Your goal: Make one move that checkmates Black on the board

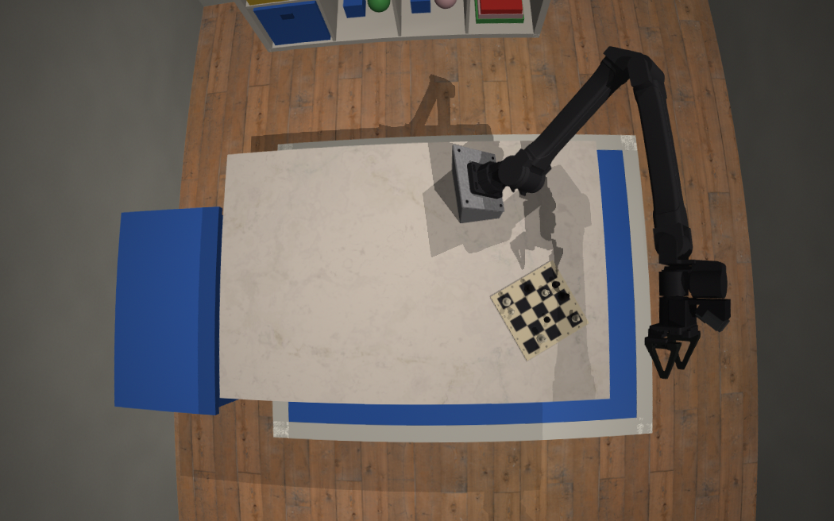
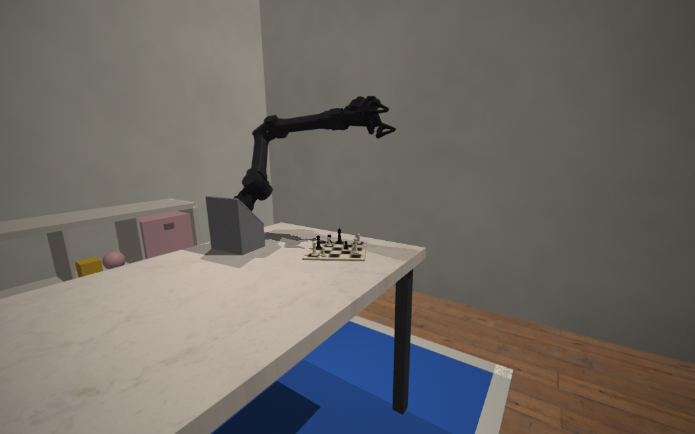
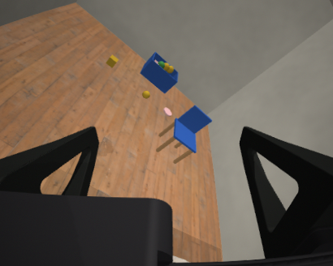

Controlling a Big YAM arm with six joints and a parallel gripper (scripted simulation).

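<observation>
My hand is 45 cm above the white rook, 26 cm to the left of it and 18 cm past it. Also, from my hand: black pawn (46 cm below, 15 cm to the right, 11 cm behind); tall black piece (45 cm below, 18 cm behind, 9 cm to the right); small chessboard (48 cm below, 16 cm to the right, 14 cm behind).
</observation>
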